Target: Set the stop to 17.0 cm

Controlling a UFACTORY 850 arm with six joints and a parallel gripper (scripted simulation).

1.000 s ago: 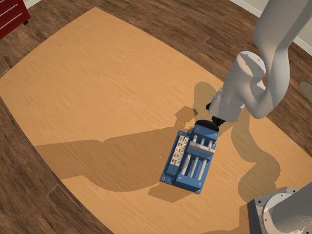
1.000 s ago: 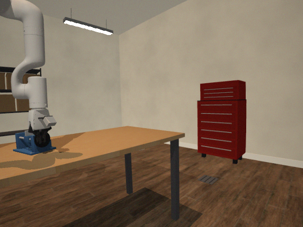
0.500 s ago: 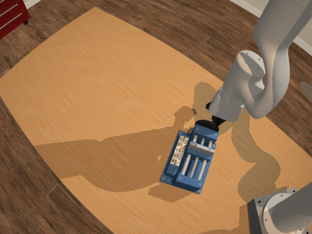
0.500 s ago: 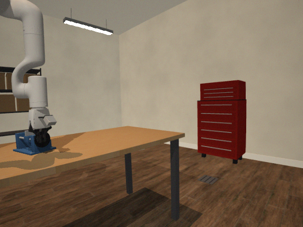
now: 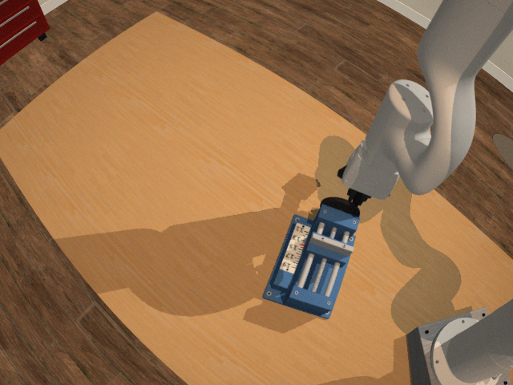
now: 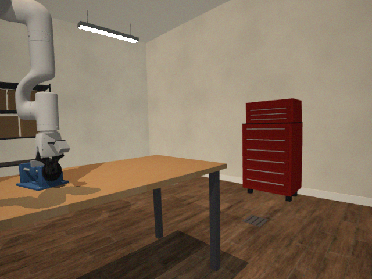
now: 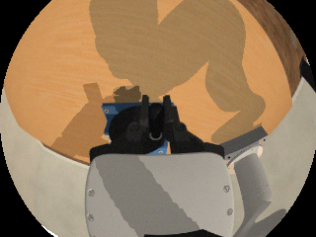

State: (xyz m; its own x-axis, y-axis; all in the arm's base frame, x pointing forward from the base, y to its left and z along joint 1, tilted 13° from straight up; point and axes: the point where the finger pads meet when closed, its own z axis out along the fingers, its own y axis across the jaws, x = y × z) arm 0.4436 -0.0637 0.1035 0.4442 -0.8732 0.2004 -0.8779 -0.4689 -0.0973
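My hand is 30 mm past the grey stop bar and 140 mm to the right of it. The rest, counted from my hand: black handwheel (20 mm to the left, 10 mm below).
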